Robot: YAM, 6 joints.
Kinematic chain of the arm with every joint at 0, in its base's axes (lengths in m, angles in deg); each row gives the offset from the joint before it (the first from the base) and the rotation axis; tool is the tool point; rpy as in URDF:
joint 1: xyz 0 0 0.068 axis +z
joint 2: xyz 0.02 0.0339 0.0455 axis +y
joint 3: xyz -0.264 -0.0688 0 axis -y
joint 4: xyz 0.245 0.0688 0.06 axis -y
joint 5: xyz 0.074 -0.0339 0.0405 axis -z
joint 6: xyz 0.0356 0 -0.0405 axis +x
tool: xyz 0 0 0 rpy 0 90 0
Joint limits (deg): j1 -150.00..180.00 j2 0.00..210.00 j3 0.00..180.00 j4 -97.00..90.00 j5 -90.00..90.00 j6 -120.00..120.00
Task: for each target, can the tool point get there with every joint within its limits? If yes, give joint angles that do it. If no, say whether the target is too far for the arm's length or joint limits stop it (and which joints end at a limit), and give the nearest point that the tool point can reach.
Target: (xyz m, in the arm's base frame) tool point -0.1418 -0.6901 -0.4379
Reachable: no: too far | nearest point -0.1036 -0.5044 -0.2635 | short by 0.258 m
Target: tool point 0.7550 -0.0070 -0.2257
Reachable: no: too far | nearest point 0.5882 -0.0055 -0.1487 | short by 0.184 m
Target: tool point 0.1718 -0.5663 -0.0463
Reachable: yes | joints -72.13 177.25 141.79 -11.63 16.68 97.48
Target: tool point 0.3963 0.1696 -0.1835
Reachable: yes | joints 25.11 189.64 137.35 -63.78 24.27 -50.65
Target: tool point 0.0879 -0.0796 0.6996
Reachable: yes | joints -46.68 85.87 130.71 52.68 -15.11 68.68
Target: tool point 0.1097 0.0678 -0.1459
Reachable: yes | joints 42.14 170.64 49.99 -22.18 41.05 29.70
